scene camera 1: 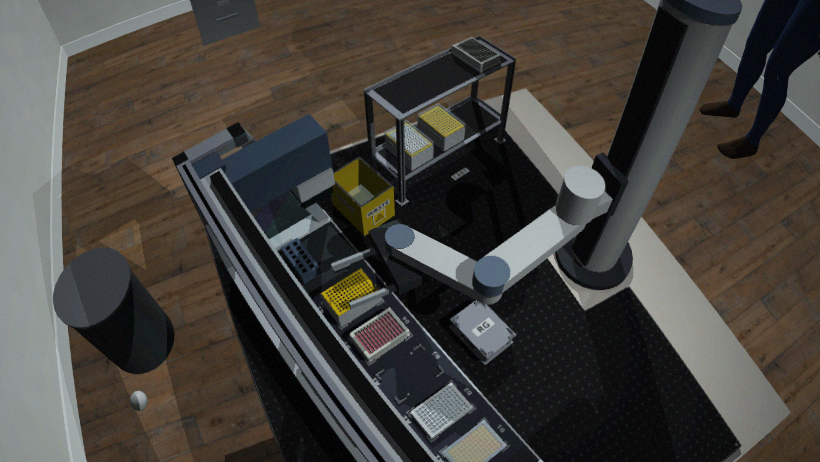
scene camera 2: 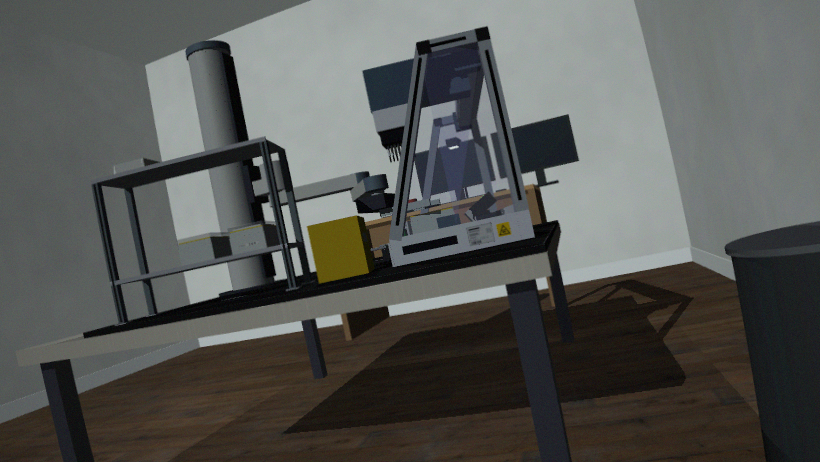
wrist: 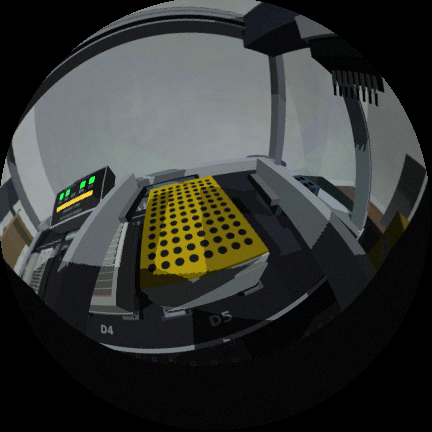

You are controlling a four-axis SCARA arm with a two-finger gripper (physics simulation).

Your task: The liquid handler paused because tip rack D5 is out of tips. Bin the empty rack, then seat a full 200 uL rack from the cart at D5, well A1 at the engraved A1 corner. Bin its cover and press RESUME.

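Places are measured from the arm's base along level axes (x back, y right, z up), in centimetres.
Pixels of known places: gripper, fingertip midpoint: (scene camera 1: 340,286) (scene camera 2: 435,202) (wrist: 194,171); arm's base, link origin: (scene camera 1: 593,254).
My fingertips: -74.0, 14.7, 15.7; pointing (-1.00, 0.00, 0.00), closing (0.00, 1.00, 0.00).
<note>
For each thing: its top centre in the pictures, then the offset to it from my fingertips, as dx, dy, dz. "pt": a spot on its surface instead.
- yellow-topped tip rack, top centre: (wrist: 187,208) (scene camera 1: 349,291) (scene camera 2: 431,212) +1.8, -1.0, -2.6
- rack with pale tips, top centre: (scene camera 2: 253,224) (scene camera 1: 408,136) +36.8, +37.3, +2.6
- yellow-topped rack, top centre: (scene camera 2: 204,235) (scene camera 1: 441,118) +49.5, +40.3, +2.6
- grey rack, top centre: (scene camera 2: 140,164) (scene camera 1: 476,49) +62.1, +43.3, +23.7
- yellow waste bin, top centre: (scene camera 2: 337,221) (scene camera 1: 360,180) +17.9, +30.4, -0.9
- screen, surface spot: (wrist: 75,197) pt -6.9, -26.5, -2.1
- red-striped rack, top centre: (wrist: 95,254) (scene camera 1: 379,332) +4.2, -13.1, -5.5
- blue block, surface spot: (scene camera 1: 299,258) pt -6.5, +15.9, -5.2
- pipetting head, surface spot: (scene camera 1: 275,157) pt -5.3, +14.3, +35.2
- grey RG block, top centre: (scene camera 1: 483,326) (scene camera 2: 373,246) +29.3, -21.9, -8.9
The yellow-topped tip rack (scene camera 1: 347,289) (wrist: 200,225) stands at D5, its holes dark and empty. My gripper (scene camera 1: 342,284) (wrist: 194,171) is open, one finger on each side of this rack, with gaps beside it in the wrist view. The cart (scene camera 1: 401,172) (scene camera 2: 189,163) holds a rack with pale tips (scene camera 1: 409,143) and a yellow-topped rack (scene camera 1: 440,123) on its lower shelf, and a grey rack (scene camera 1: 477,52) on top. The yellow waste bin (scene camera 1: 378,198) (scene camera 2: 338,249) (wrist: 387,245) stands between cart and deck. The screen (wrist: 75,197) shows green marks and an amber bar; its text is too small to read.
A red-striped rack (scene camera 1: 379,334) sits at D4, right beside D5. A blue block (scene camera 1: 299,258) stands on D5's other side. The pipetting head (scene camera 1: 275,157) (wrist: 345,55) hangs over the deck's bin end. A grey RG block (scene camera 1: 483,332) stands in front of the deck.
</note>
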